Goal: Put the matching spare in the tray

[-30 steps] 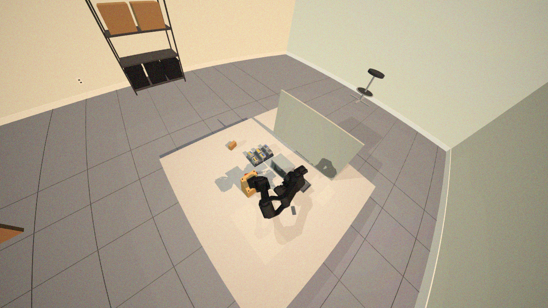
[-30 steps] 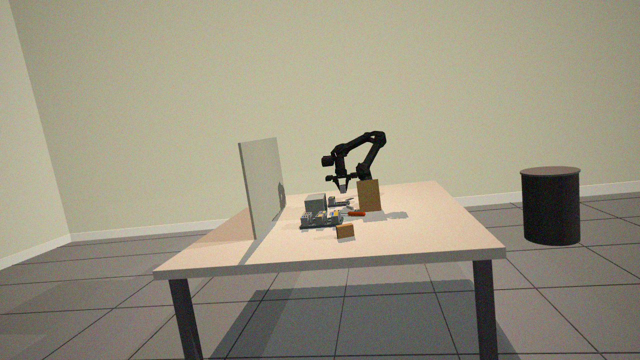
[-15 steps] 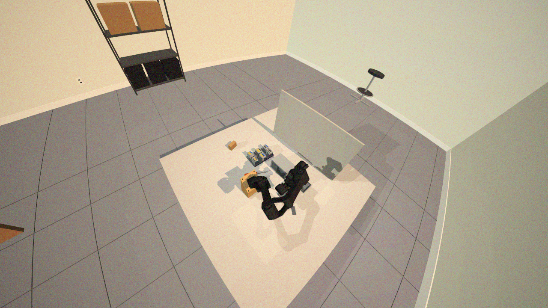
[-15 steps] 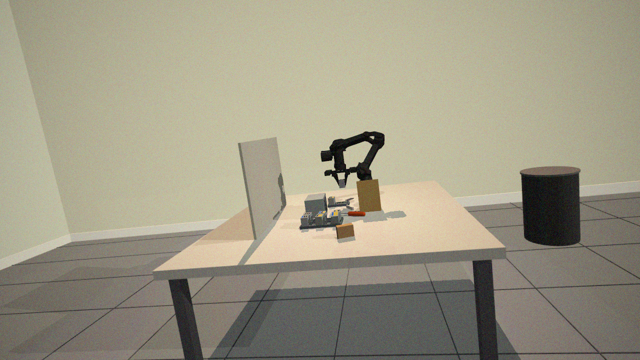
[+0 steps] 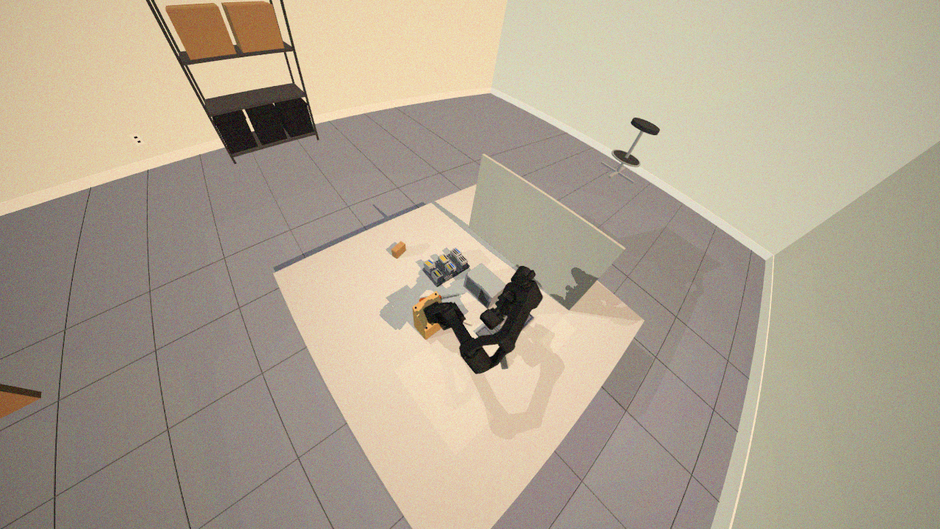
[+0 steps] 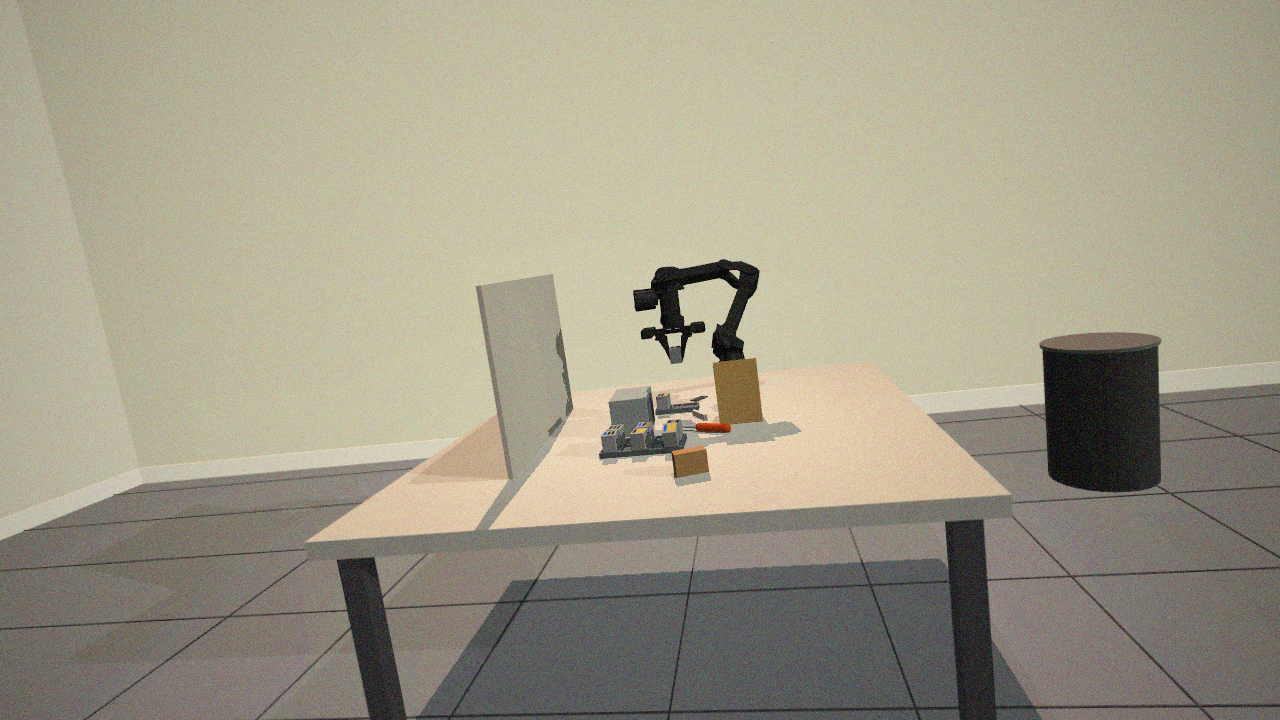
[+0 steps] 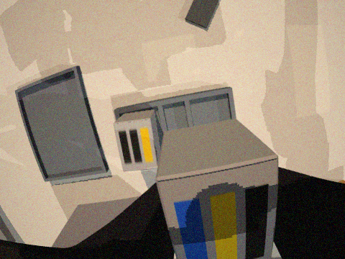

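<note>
Right now the grey tray is 16 cm ahead of my gripper tip and 15 cm below it. From my gripper tip the other things lie so: small orange box: 59 cm to the left, 13 cm below, 10 cm behind; grey panel: 36 cm ahead, 21 cm to the left, 7 cm above; grey spare block: 2 cm above.
</note>
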